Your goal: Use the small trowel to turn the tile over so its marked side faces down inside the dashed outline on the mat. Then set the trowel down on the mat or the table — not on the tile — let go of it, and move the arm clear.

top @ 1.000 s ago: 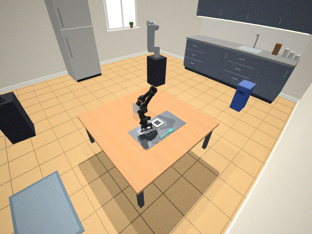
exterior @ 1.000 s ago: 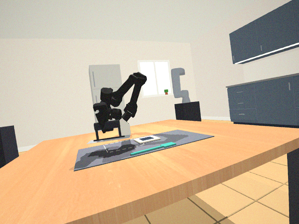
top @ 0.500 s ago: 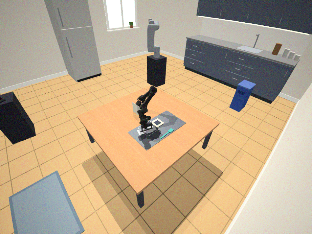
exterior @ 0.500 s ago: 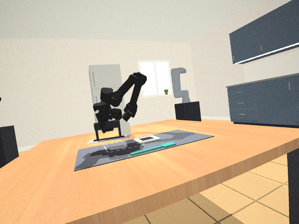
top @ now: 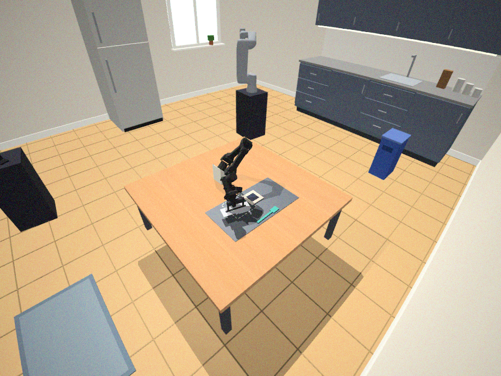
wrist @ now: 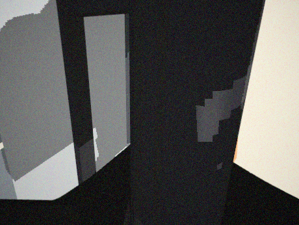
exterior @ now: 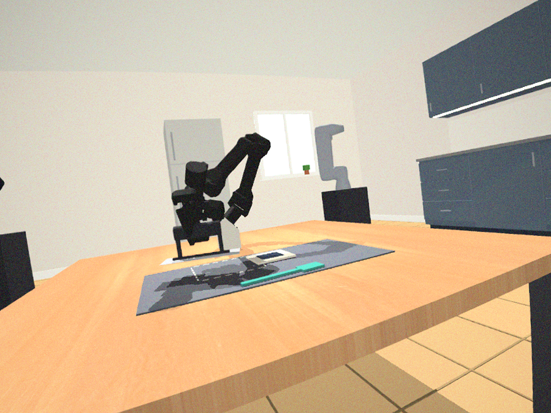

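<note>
The tile is 230 mm to the left of my gripper tip, 100 mm below it and 90 mm behind it. From my gripper tip the other things lie so: teal tool 220 mm to the left, 120 mm ahead, 100 mm below; trowel 20 mm behind, 10 mm below; grey mat 190 mm to the left, 120 mm below, 20 mm behind.
</note>
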